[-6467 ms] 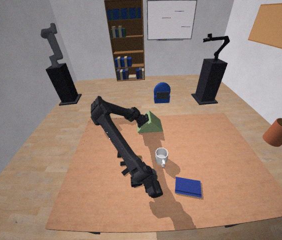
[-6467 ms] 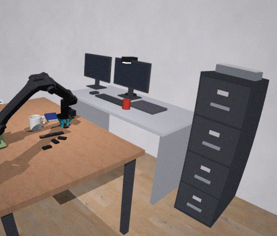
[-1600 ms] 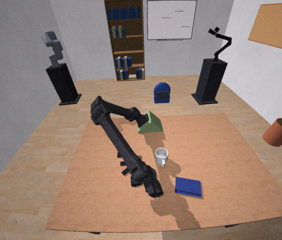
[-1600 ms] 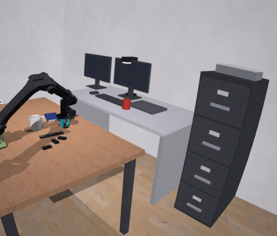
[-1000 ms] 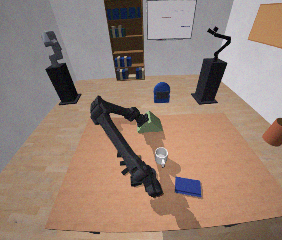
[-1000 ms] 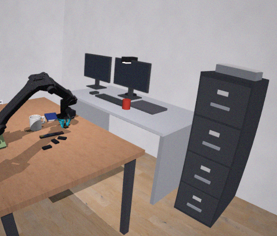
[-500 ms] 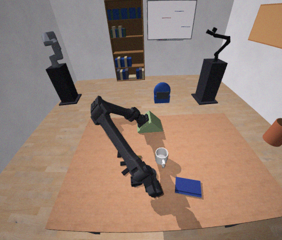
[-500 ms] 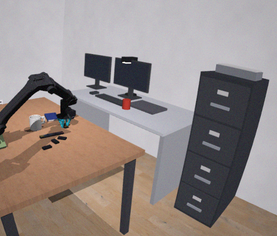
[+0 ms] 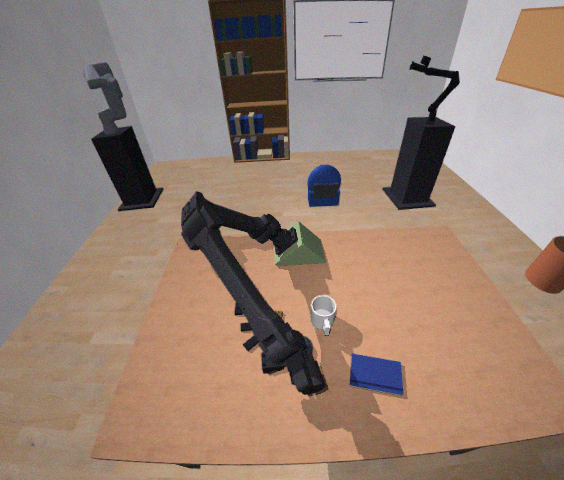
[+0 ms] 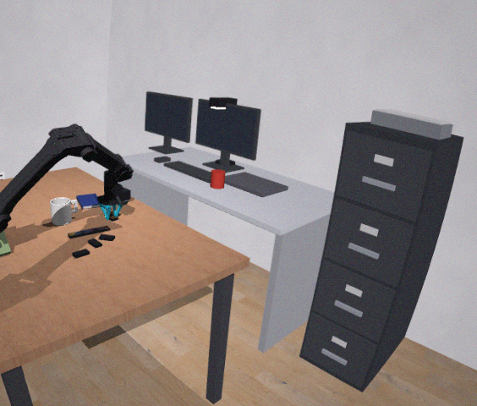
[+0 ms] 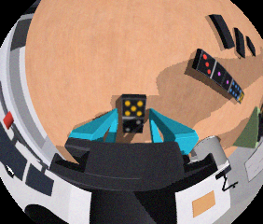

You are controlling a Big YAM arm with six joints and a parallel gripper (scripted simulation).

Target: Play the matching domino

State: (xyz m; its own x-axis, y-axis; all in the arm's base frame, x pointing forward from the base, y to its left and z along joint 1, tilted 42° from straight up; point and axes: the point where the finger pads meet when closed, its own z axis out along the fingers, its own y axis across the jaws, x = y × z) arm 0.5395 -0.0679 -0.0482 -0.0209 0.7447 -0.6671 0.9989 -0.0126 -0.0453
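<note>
Right now my hand is right at the domino. Also, from my hand: blue book: 30 mm ahead, 230 mm to the left.
</note>
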